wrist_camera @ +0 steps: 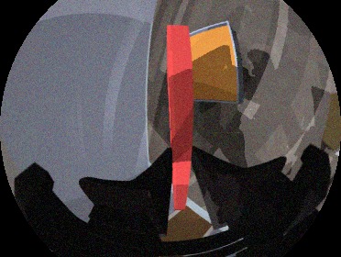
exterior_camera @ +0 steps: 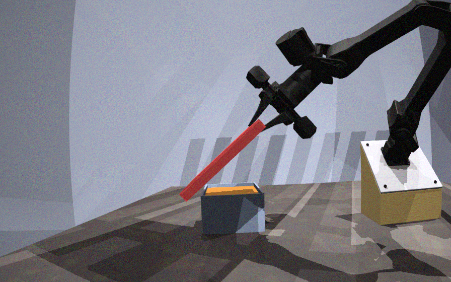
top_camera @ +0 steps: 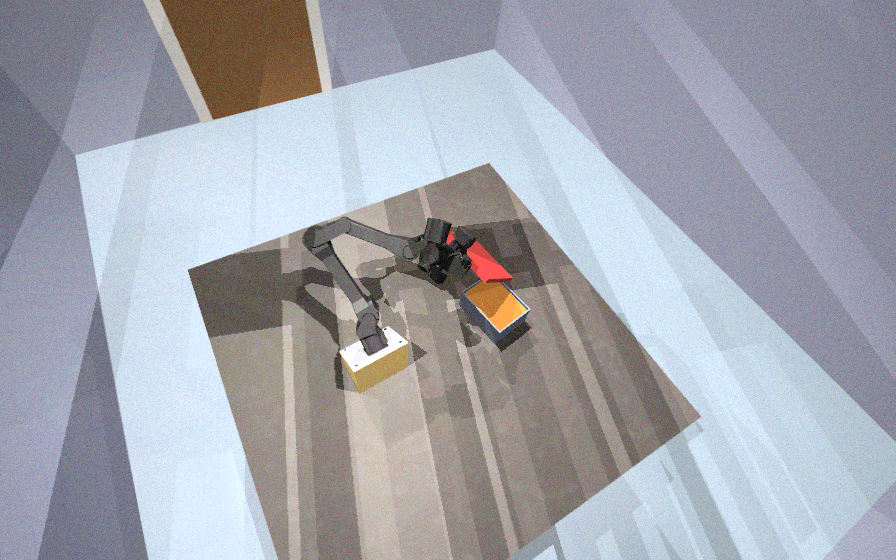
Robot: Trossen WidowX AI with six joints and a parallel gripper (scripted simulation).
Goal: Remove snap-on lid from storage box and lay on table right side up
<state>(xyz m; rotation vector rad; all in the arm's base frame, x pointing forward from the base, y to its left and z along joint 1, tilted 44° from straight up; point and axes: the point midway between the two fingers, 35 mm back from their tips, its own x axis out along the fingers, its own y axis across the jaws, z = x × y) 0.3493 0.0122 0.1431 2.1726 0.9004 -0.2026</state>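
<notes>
My gripper tip is 60 mm short of the red lid, 50 mm above it and 10 mm to the right of it. The rest, counted from my gripper tip: storage box 190 mm below, 130 mm to the right, 60 mm ahead.
</notes>
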